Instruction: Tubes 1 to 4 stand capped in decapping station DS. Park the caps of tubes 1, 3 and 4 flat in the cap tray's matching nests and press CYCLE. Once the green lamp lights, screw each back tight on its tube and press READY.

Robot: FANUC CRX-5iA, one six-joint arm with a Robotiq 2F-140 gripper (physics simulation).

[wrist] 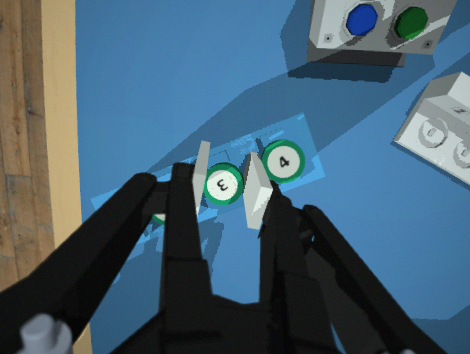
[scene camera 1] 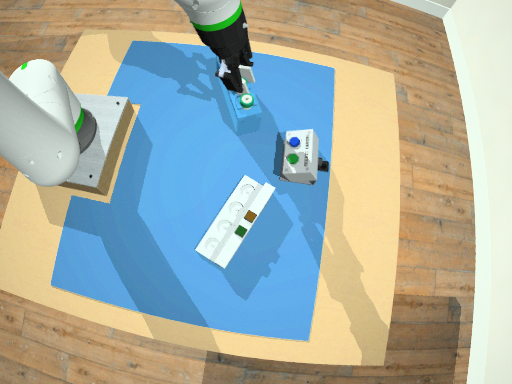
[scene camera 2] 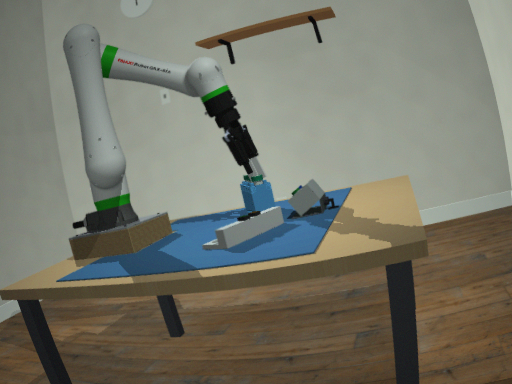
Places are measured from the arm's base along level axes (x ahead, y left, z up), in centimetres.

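Where they show: gripper, fingertip midpoint: [wrist: 226, 163] [scene camera 1: 246, 87]; arm's base, link origin: [scene camera 2: 118, 224].
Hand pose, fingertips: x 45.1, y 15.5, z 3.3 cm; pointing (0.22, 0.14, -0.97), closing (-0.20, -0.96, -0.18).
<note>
Each offset is from my fingertips to the top centre of the thing. "spot": to the spot under its first point. Level surfaces: height alone.
The blue decapping station @[dx -2.6, dy +2.5, dz +0.1 cm] [scene camera 1: 248, 119] [scene camera 2: 256, 199] [wrist: 304, 131] stands at the back of the blue mat @[dz -10.2 cm] [scene camera 1: 165, 173]. My gripper [scene camera 1: 241, 84] [scene camera 2: 254, 175] [wrist: 226, 163] is down on it, tilted. In the wrist view its two grey pads touch both sides of green-rimmed cap 3 @[dx -1.6, dy +0.1, dz +1.9 cm] [wrist: 223, 185], which still sits on its tube. Cap 4 @[dx +0.5, dy -4.7, dz +1.9 cm] [wrist: 283, 161] [scene camera 1: 247, 99] sits capped just to the right of the fingers. A bit of another cap @[dx -3.7, dy +4.8, dz +2.0 cm] [wrist: 158, 218] peeks out under the left finger; the other caps are hidden. The white cap tray @[dx +1.2, dy -31.4, dz -4.8 cm] [scene camera 1: 226, 253] [scene camera 2: 248, 230] [wrist: 448, 95] shows empty nests.
The grey button box @[dx +15.5, dy -14.1, dz -1.8 cm] [scene camera 1: 308, 165] [scene camera 2: 308, 198] with a blue button @[dx +13.3, dy -11.8, dz -2.7 cm] [scene camera 1: 294, 142] [wrist: 361, 20] and a green button @[dx +13.2, dy -16.3, dz -2.7 cm] [scene camera 1: 292, 158] [wrist: 410, 22] stands right of the station. The tray's ridge has a brown square @[spot: dx +4.6, dy -30.7, dz -4.8 cm] [scene camera 1: 250, 215] and a dark green square @[spot: dx +2.8, dy -34.6, dz -4.9 cm] [scene camera 1: 240, 231]. The robot base [scene camera 1: 103, 136] is at the left.
</note>
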